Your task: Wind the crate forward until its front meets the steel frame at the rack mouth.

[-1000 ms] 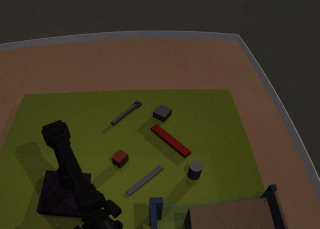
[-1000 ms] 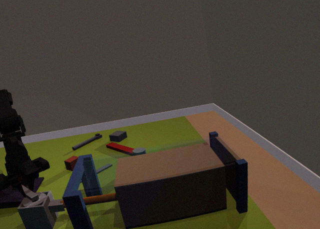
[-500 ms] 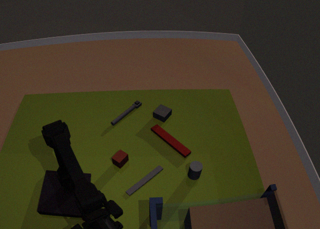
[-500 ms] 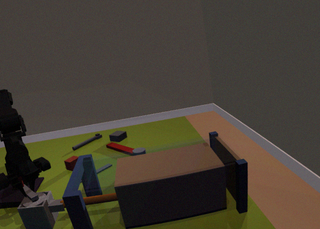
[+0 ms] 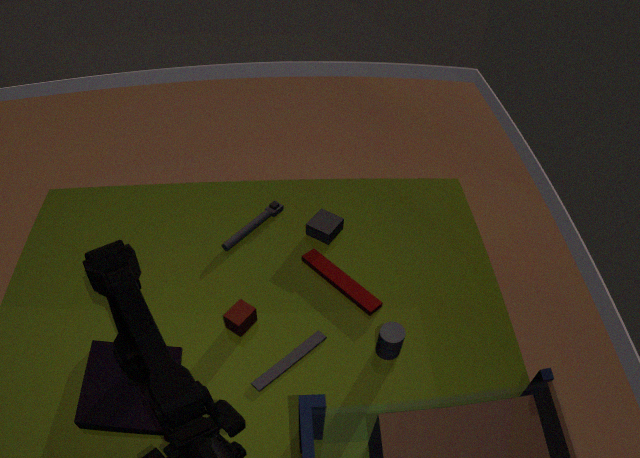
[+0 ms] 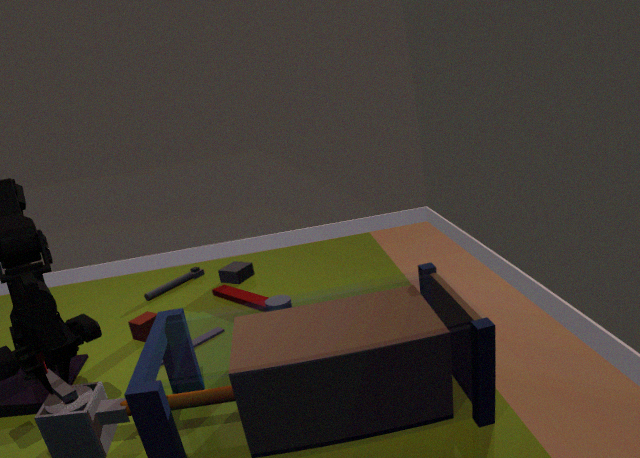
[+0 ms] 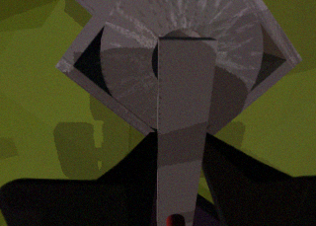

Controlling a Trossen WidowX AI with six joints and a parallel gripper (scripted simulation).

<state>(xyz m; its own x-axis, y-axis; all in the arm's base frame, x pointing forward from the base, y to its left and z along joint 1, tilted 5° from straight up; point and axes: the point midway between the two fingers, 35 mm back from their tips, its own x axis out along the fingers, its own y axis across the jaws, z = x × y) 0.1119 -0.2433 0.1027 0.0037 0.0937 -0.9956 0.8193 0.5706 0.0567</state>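
My gripper tip is 2 cm below the winch handle, 1 cm to the right of it and 1 cm past it. The rest, counted from my gripper tip: red crank grip (5 cm to the left, 5 cm above, 3 cm behind); then blue steel frame (18 cm ahead, 6 cm to the right, 2 cm above); then grey winch (6 cm below, 4 cm to the right, 1 cm ahead).
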